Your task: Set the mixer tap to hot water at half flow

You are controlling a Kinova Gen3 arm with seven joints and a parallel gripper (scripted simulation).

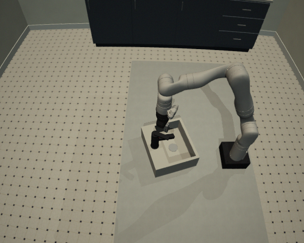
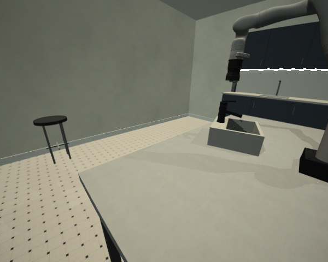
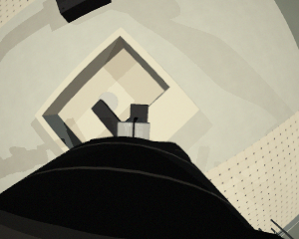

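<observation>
Now: hand 80 mm above the lever and 20 mm short of it. Round my hand: sink basin (310 mm below, 70 mm to the right, 50 mm behind).
</observation>
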